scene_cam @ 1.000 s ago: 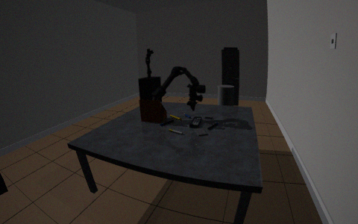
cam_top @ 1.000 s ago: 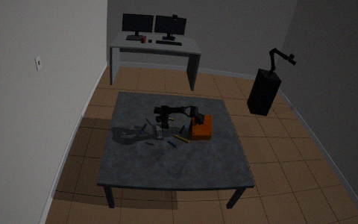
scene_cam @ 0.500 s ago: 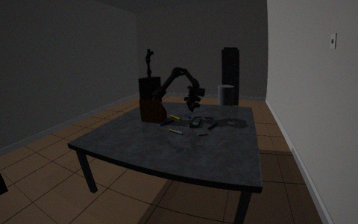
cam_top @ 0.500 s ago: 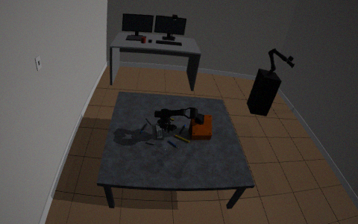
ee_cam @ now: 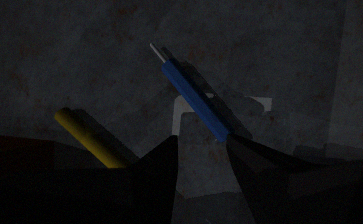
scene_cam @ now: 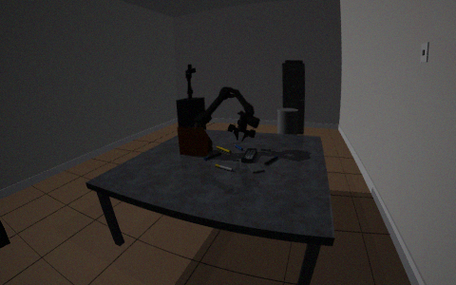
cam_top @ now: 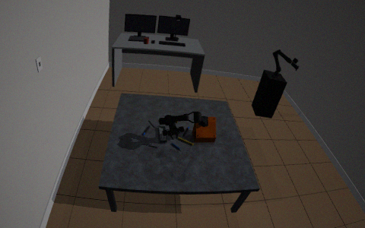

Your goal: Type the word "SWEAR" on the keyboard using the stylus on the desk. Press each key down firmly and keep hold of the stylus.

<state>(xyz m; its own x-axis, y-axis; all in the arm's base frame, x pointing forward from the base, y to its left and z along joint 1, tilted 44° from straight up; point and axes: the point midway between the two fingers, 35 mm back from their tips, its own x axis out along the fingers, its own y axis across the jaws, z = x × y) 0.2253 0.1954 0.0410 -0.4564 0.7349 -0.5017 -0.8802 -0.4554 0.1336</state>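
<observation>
My gripper tip is 40 mm past the blue stylus, 40 mm to the right of it and 60 mm above it. The rest, counted from my gripper tip: yellow pen (100 mm behind, 60 mm to the right, 60 mm below); then yellow-and-white pen (40 mm ahead, 330 mm to the right, 60 mm below).
</observation>
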